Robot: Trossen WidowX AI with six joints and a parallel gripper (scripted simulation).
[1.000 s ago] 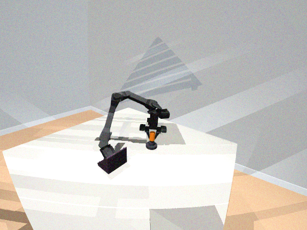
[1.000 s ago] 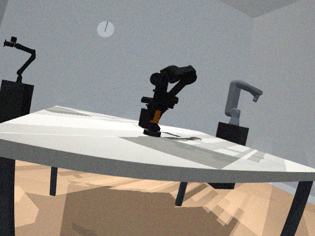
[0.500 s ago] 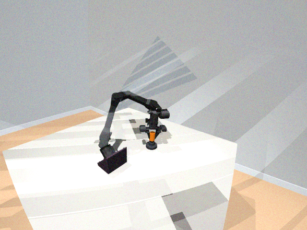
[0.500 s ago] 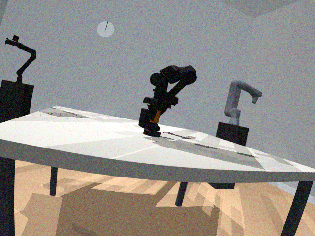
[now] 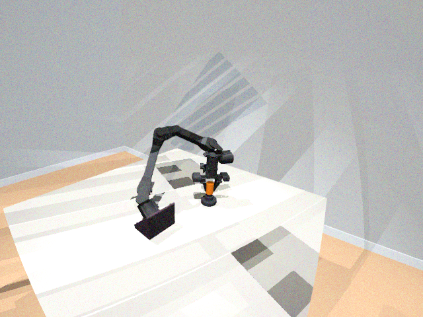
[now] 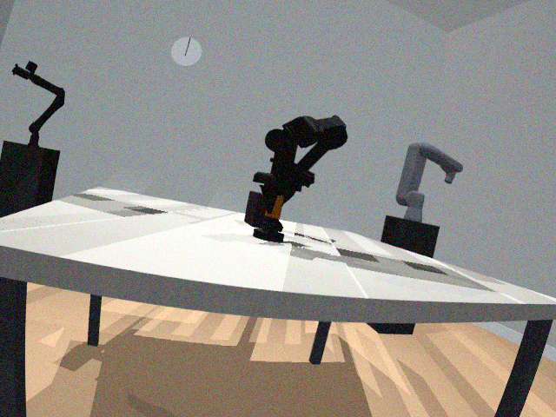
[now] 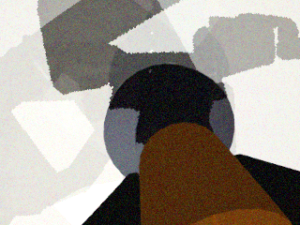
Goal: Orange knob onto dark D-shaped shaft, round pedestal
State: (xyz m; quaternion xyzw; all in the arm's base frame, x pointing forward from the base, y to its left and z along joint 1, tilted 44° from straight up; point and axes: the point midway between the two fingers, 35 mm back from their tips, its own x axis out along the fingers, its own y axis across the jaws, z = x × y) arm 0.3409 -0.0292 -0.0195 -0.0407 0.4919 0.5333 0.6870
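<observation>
The orange knob lies 2 cm above my gripper tip. Round my gripper tip: round dark pedestal (4 cm below).
</observation>
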